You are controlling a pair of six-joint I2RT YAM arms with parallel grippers.
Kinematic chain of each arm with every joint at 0, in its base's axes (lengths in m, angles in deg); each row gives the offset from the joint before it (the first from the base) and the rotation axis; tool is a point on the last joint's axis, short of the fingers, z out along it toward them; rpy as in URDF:
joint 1: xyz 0 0 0.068 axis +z
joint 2: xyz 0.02 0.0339 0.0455 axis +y
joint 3: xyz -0.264 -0.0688 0 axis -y
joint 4: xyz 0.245 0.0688 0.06 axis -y
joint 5: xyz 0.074 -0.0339 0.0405 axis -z
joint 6: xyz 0.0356 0 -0.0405 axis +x
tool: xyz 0 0 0 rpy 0 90 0
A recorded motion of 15 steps. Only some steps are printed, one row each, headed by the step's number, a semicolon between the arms.
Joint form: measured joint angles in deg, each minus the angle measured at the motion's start. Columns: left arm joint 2, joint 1, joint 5, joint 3, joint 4, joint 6; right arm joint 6, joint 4, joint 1, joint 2, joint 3, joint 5.
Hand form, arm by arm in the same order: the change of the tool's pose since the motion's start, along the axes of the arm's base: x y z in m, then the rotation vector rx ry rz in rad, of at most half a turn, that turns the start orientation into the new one. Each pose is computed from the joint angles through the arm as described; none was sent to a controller.
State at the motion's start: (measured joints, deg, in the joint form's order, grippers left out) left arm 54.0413 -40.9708 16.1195 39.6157 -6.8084 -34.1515; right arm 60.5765 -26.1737 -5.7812 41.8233 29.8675 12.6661
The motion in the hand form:
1: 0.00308 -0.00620 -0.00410 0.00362 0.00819 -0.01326; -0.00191 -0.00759 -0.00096 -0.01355 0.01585 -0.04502
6: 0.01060 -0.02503 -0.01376 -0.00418 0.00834 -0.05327; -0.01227 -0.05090 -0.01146 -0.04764 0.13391 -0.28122
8: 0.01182 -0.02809 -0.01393 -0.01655 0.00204 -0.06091; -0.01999 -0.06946 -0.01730 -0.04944 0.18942 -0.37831
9: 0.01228 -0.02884 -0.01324 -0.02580 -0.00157 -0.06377; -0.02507 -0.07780 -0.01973 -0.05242 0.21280 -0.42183
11: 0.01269 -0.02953 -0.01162 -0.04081 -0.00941 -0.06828; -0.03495 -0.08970 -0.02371 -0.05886 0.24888 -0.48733
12: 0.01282 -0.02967 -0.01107 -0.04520 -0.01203 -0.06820; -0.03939 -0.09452 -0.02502 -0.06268 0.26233 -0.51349
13: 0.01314 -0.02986 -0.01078 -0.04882 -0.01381 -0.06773; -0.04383 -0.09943 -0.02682 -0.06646 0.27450 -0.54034
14: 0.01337 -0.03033 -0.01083 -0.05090 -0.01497 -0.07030; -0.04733 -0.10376 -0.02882 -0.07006 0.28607 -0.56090
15: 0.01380 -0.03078 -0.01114 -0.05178 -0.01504 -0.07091; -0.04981 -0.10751 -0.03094 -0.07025 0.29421 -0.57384
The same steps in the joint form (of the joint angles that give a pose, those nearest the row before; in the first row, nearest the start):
1: 1.88 -0.66 0.15 0.00 1.42 -0.11; -0.77 -0.57 -2.67 0.07 0.00 0.48
6: 7.10 -2.75 0.46 0.00 7.02 -0.37; -4.94 -2.12 -18.19 3.43 0.00 1.46
8: 7.85 -3.04 0.70 0.00 8.57 -0.59; -6.91 -2.34 -25.07 5.27 -0.15 1.60
9: 8.00 -3.06 0.92 0.00 9.29 -0.79; -8.11 -2.32 -28.39 5.84 -0.33 1.64
11: 8.06 -3.06 1.27 0.00 10.34 -1.03; -10.27 -2.23 -33.64 6.32 -0.83 1.73
12: 8.07 -3.06 1.29 0.00 10.64 -1.11; -11.30 -2.08 -35.87 6.47 -1.03 1.73
13: 8.13 -3.04 1.31 0.00 10.95 -1.20; -12.31 -1.64 -38.12 6.71 -1.33 1.73
14: 8.26 -3.06 1.44 0.00 11.21 -1.20; -13.27 -1.05 -40.00 7.10 -1.64 1.70
15: 8.44 -3.06 1.49 0.00 11.43 -1.22; -14.08 -0.35 -41.53 7.63 -1.92 1.42

